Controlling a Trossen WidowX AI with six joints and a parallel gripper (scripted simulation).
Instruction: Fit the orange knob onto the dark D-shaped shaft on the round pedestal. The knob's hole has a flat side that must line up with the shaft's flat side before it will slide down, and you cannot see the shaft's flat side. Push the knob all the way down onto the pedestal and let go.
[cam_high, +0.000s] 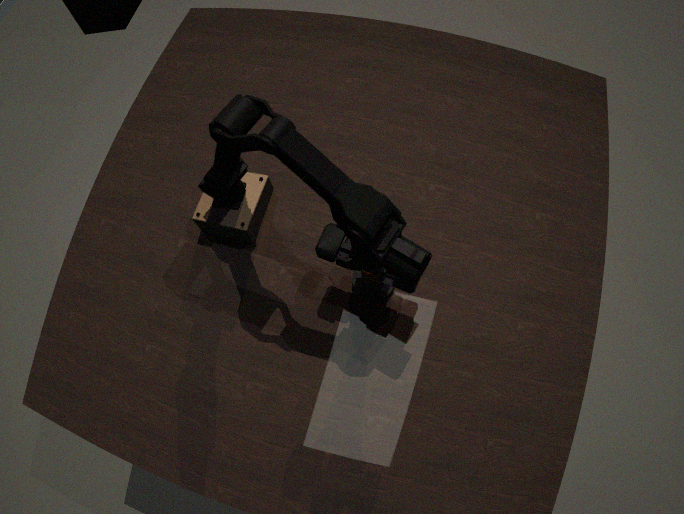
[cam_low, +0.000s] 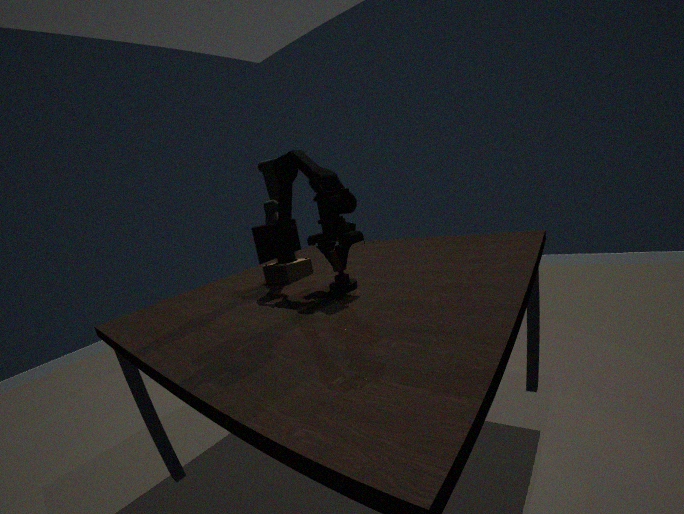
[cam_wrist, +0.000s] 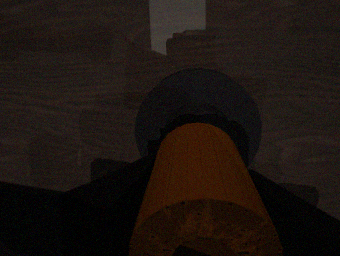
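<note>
My gripper tip is now 2 cm below the orange knob. Also, from my gripper tip: round pedestal 4 cm below.
</note>
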